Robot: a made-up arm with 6 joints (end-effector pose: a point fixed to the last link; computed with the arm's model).
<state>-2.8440 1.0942 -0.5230 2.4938 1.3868 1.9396</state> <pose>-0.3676 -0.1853 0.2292 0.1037 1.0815 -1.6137</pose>
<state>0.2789 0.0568 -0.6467 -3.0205 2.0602 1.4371</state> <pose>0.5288 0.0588 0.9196 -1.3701 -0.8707 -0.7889</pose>
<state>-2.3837 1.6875 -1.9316 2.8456 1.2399 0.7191</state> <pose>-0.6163 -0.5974 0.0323 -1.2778 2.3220 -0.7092</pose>
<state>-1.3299 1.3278 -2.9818 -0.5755 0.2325 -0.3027</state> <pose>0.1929 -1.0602 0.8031 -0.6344 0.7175 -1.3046</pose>
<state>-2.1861 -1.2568 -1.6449 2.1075 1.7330 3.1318</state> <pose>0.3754 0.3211 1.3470 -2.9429 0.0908 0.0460</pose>
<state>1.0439 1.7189 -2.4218 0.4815 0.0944 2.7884</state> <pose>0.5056 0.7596 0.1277 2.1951 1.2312 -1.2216</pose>
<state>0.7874 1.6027 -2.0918 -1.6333 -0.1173 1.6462</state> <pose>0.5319 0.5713 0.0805 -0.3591 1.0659 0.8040</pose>
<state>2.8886 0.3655 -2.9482 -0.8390 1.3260 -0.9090</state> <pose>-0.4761 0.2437 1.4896 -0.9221 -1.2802 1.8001</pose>
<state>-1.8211 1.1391 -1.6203 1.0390 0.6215 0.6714</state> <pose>-0.2032 -0.8111 0.2894 -2.6404 0.4704 1.5407</pose>
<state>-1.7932 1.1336 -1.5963 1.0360 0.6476 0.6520</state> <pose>-0.1755 -0.8050 0.2861 -2.6772 0.3815 1.5229</pose>
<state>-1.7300 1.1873 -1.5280 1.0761 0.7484 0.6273</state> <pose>-0.1032 -0.7574 0.2283 -2.6918 0.1593 1.3385</pose>
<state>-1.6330 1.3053 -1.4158 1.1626 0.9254 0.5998</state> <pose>-0.0002 -0.6479 0.1382 -2.6043 -0.1239 1.0004</pose>
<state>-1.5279 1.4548 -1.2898 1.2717 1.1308 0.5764</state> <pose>0.0861 -0.5003 0.0688 -2.3960 -0.3105 0.6531</pose>
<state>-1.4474 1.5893 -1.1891 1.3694 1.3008 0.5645</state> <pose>0.1297 -0.3744 0.0364 -2.1714 -0.3543 0.4201</pose>
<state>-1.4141 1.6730 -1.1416 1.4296 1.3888 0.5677</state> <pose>0.1408 -0.3083 0.0225 -2.0334 -0.3257 0.3181</pose>
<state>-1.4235 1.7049 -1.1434 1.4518 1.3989 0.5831</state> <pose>0.1372 -0.2950 0.0120 -1.9898 -0.2866 0.2998</pose>
